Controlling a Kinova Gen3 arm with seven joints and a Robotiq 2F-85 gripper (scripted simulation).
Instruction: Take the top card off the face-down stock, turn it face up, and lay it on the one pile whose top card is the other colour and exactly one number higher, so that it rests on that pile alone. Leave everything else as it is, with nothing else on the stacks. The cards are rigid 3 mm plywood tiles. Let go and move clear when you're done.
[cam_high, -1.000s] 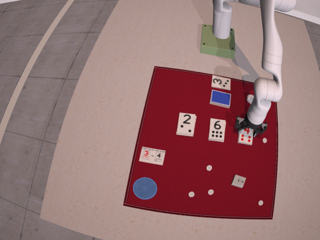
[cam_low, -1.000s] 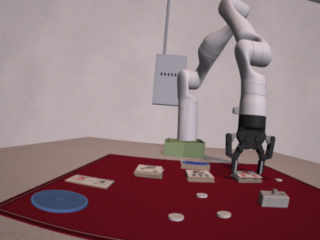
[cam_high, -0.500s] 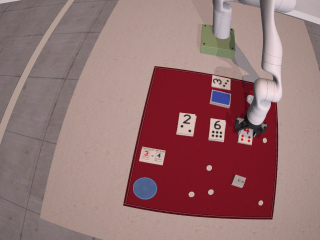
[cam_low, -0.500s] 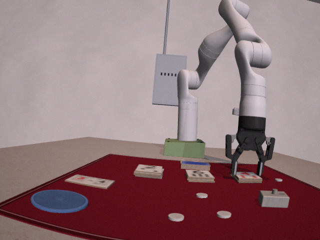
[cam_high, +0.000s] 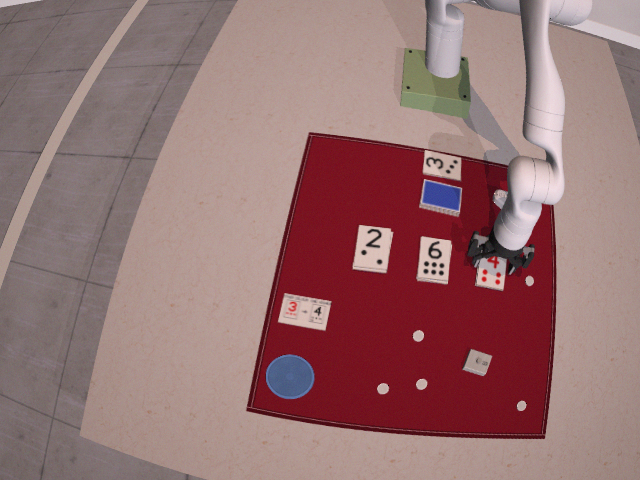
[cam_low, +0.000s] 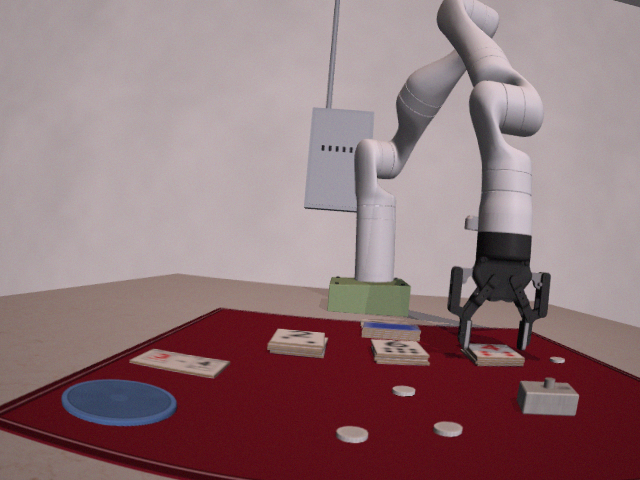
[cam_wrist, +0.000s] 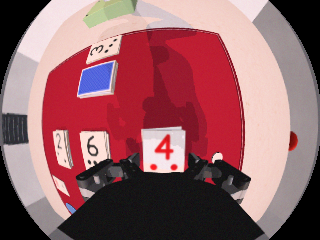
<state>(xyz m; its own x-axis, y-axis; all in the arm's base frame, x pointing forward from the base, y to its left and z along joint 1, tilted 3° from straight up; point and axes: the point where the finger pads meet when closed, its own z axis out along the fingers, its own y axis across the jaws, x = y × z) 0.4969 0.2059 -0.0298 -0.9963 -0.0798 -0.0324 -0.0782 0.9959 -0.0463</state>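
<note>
My gripper is now 6 cm short of the red mat, 12 cm to the left of it and 4 cm above it. The rest, counted from my hand: grey knobbed block: 21 cm ahead, 2 cm to the left, 1 cm below.
</note>
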